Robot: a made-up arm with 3 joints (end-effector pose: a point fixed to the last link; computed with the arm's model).
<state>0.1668 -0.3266 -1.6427</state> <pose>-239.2 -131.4 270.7 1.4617 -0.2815 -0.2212</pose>
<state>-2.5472 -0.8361 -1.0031</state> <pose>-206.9 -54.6 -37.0 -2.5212 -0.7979 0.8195</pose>
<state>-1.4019 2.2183 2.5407</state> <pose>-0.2 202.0 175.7 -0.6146 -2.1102 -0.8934</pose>
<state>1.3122 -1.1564 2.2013</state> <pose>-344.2 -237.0 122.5 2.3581 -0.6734 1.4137</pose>
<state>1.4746 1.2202 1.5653</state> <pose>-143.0 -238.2 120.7 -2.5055 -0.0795 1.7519</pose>
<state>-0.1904 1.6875 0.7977</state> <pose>-258.0 -7.9 -56.1 -0.4544 -0.8100 1.5038</pose>
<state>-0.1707 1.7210 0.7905</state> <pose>-258.2 -13.6 -55.1 -0.4571 -0.8056 1.5452</pose>
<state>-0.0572 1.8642 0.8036</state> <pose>-253.4 -40.7 -55.3 -0.5134 -0.7912 1.7234</pose>
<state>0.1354 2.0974 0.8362</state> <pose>-241.9 -83.3 -48.2 -0.5781 -0.7387 2.0211</pose>
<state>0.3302 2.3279 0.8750</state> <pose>-227.6 -120.5 -32.2 -0.5878 -0.6475 2.3179</pose>
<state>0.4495 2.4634 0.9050</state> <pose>-218.1 -139.4 -20.1 -0.5648 -0.5770 2.4895</pose>
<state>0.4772 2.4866 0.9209</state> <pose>-215.6 -143.0 -18.7 -0.5647 -0.5684 2.5197</pose>
